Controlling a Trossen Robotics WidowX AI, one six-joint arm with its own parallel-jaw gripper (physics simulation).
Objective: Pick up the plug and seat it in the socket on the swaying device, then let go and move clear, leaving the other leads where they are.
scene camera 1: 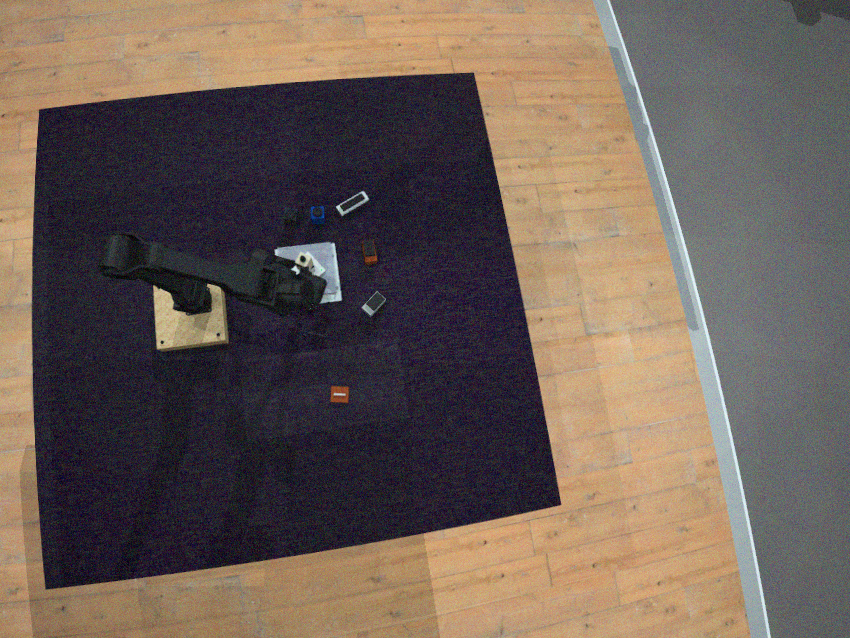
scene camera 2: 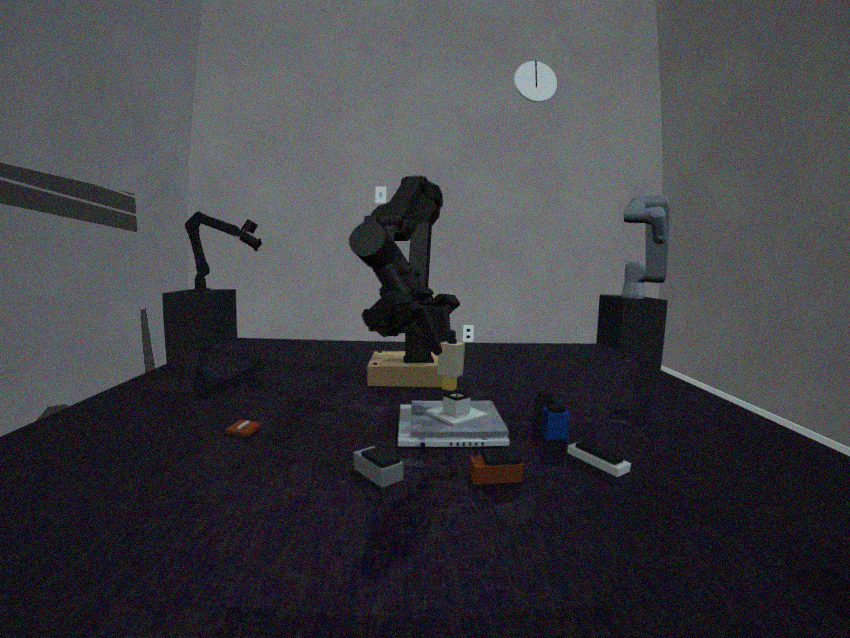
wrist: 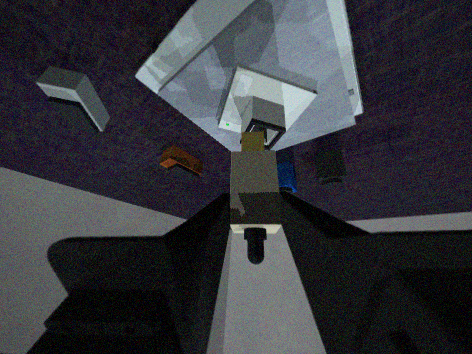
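The plug (scene camera 1: pixel 302 259) (scene camera 2: pixel 451 359) (wrist: pixel 254 172) has a cream body and a yellow tip that points down. My gripper (scene camera 2: pixel 446 343) (wrist: pixel 254 198) is shut on its body and holds it upright. The socket (scene camera 2: pixel 456 405) (wrist: pixel 266 114) is a pale grey block with a dark-rimmed opening, on a white plate (scene camera 2: pixel 433 412) (wrist: pixel 300 94) on the swaying device (scene camera 1: pixel 330 255) (scene camera 2: pixel 453 431) (wrist: pixel 300 40). In the scene camera 2 view the yellow tip is above the socket with a small gap. In the wrist view it overlaps the opening's near left edge. The plug and arm partly hide the socket in the scene camera 1 view.
Around the device lie a grey block (scene camera 1: pixel 374 302) (scene camera 2: pixel 378 466), an orange block (scene camera 1: pixel 370 251) (scene camera 2: pixel 495 470), a long white piece (scene camera 1: pixel 352 203) (scene camera 2: pixel 598 458), a blue block (scene camera 1: pixel 317 213) (scene camera 2: pixel 555 424) and a dark block (scene camera 1: pixel 290 216). A flat orange piece (scene camera 1: pixel 339 394) (scene camera 2: pixel 243 428) lies farther off.
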